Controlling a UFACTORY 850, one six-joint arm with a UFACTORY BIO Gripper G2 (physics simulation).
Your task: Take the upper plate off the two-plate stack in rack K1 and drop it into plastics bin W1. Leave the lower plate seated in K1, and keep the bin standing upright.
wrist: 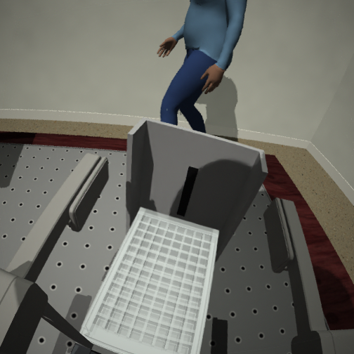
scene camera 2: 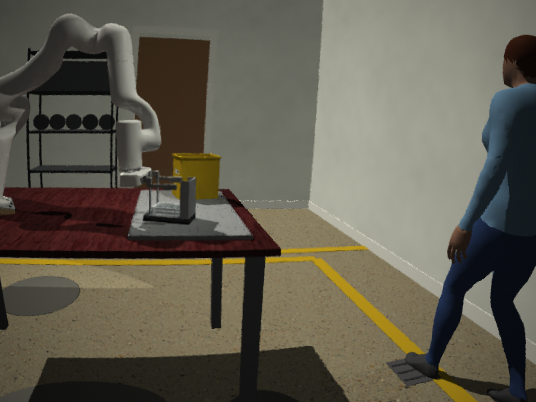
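Observation:
Rack K1 (scene camera 2: pixel 188 201) (wrist: pixel 165 150) stands on the perforated board, with a tall grey wall and a dark base. The upper clear plate (wrist: pixel 160 280) lies flat in it below the fingers; the lower plate is hidden beneath it in the wrist view. In the scene view the plate stack (scene camera 2: pixel 166 209) is too small to separate into two plates. My gripper (scene camera 2: pixel 176 183) (wrist: pixel 185 215) is open, with nothing between its fingers. The fingers are level, high over the stack near the rack wall's top, one to each side. Yellow bin W1 (scene camera 2: pixel 202 175) stands upright behind the rack.
The grey perforated board (scene camera 2: pixel 225 227) (wrist: pixel 250 295) lies on the red table (scene camera 2: pixel 65 235) (wrist: pixel 325 250), near its right end. Thin upright posts (scene camera 2: pixel 150 200) rise at the rack's left side. A person (scene camera 2: pixel 515 150) (wrist: pixel 207 30) stands beyond the table. A black shelf unit (scene camera 2: pixel 70 131) stands behind the arm.

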